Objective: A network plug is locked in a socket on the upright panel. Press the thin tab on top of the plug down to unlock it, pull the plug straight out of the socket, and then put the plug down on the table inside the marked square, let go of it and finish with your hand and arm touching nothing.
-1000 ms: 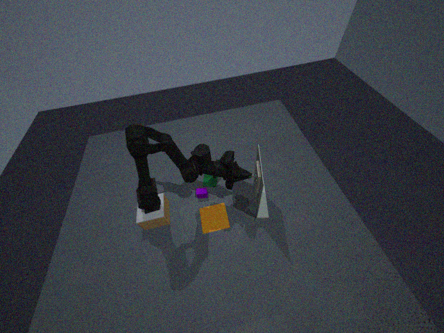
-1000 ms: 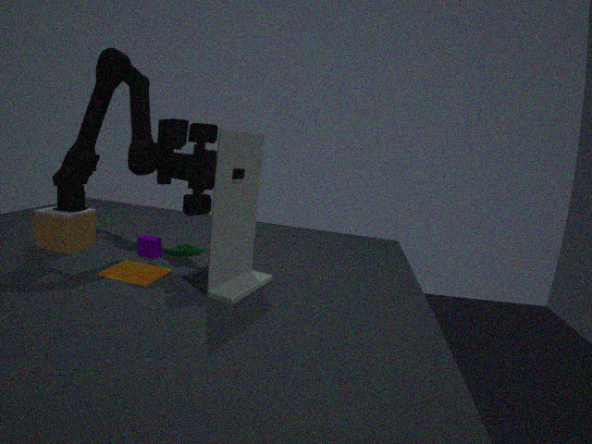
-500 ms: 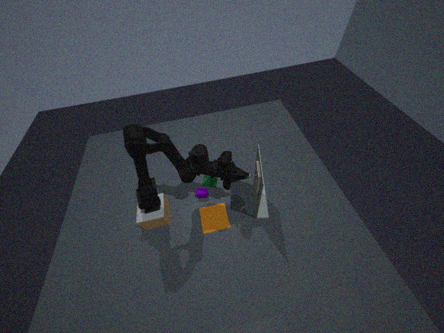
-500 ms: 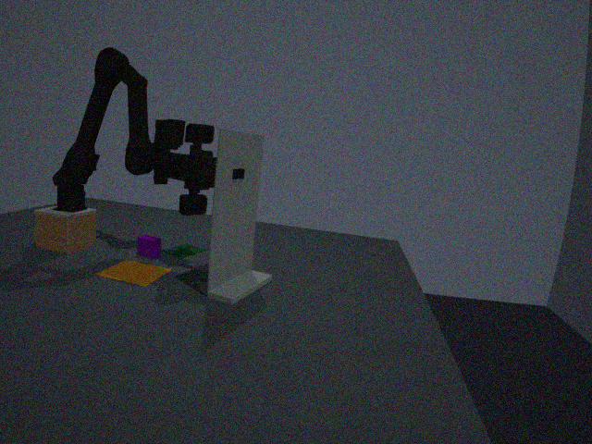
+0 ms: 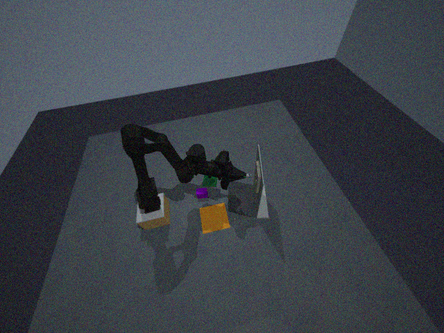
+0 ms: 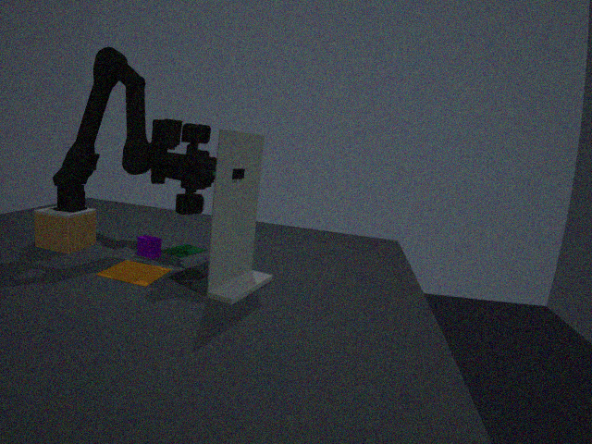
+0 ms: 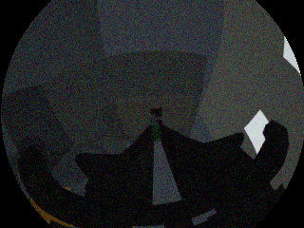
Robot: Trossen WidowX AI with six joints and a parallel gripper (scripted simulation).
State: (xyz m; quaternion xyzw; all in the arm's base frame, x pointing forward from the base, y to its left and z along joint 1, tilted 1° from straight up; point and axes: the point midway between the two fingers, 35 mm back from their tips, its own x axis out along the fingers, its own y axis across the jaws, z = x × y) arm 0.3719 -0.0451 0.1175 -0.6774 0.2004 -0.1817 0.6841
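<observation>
Now: the orange square 16 cm behind my gripper tip, 4 cm to the right of it and 21 cm below it. The rest, counted from my gripper tip: upright panel 5 cm ahead, 2 cm to the right, 8 cm below; then network plug 1 cm ahead; then flat green block 13 cm behind, 17 cm to the left, 21 cm below.
</observation>
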